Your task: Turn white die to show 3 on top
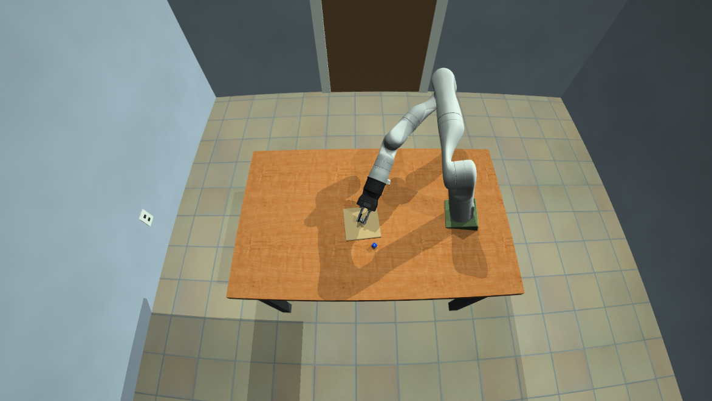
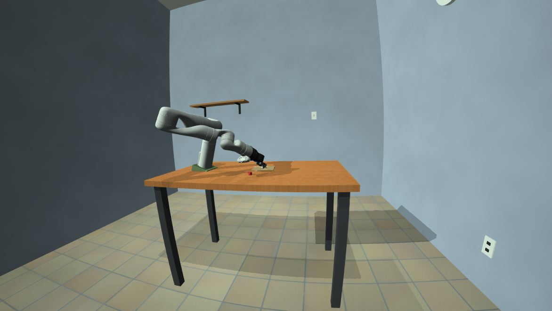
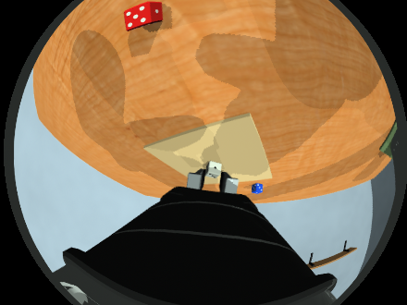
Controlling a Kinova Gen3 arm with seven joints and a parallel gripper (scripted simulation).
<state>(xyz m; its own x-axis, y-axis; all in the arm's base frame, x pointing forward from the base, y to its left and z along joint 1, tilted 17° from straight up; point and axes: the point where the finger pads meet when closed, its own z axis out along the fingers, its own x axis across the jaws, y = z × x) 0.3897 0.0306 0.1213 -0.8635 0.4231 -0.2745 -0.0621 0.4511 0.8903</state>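
The white die lies 1 cm below my hand. The rest, counted from my hand: blue die 5 cm behind, 11 cm to the left, 2 cm below; then red die 3 cm behind, 17 cm to the right, 2 cm below; then tan mat 1 cm to the left, 2 cm below.
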